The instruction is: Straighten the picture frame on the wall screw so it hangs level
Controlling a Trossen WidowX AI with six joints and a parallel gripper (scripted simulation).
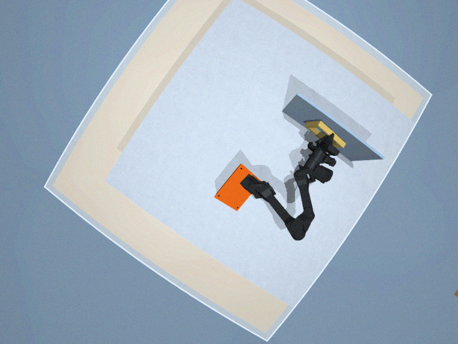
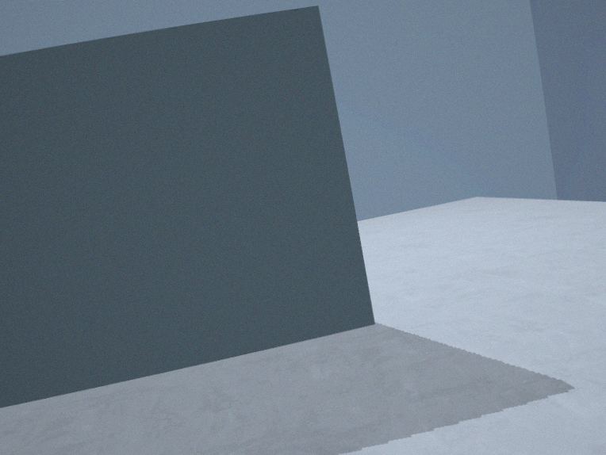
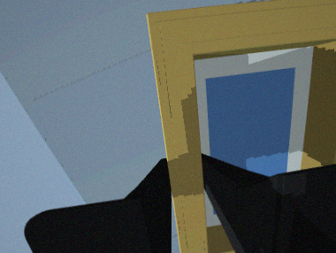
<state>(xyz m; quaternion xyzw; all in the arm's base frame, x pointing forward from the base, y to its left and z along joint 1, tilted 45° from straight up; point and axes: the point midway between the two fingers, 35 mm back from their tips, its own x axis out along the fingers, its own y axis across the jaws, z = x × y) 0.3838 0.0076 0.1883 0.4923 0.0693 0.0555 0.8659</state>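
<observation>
Right now my gripper tip is 10 mm to the right of the picture frame and 50 mm above it. From my gripper tip the other things lie so: grey wall panel: 20 mm ahead, 70 mm below.
</observation>
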